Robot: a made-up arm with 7 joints. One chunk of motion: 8 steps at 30 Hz.
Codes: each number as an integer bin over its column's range. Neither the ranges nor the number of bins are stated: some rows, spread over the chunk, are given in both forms.
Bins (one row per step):
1: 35 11 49 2 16 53
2: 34 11 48 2 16 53
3: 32 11 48 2 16 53
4: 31 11 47 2 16 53
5: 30 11 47 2 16 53
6: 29 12 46 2 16 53
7: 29 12 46 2 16 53
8: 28 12 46 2 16 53
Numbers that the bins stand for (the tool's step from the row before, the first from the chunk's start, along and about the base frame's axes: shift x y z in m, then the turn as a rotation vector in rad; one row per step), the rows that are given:
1: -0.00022 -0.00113 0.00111 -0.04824 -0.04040 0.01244
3: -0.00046 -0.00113 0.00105 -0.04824 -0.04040 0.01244
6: -0.00070 -0.00105 0.00092 -0.04824 -0.04040 0.01244
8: -0.00078 -0.00105 0.00092 -0.04824 -0.04040 0.01244
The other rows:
2: -0.00030 -0.00113 0.00105 -0.04824 -0.04040 0.01244
4: -0.00054 -0.00113 0.00098 -0.04824 -0.04040 0.01244
5: -0.00062 -0.00113 0.00098 -0.04824 -0.04040 0.01244
7: -0.00070 -0.00105 0.00092 -0.04824 -0.04040 0.01244

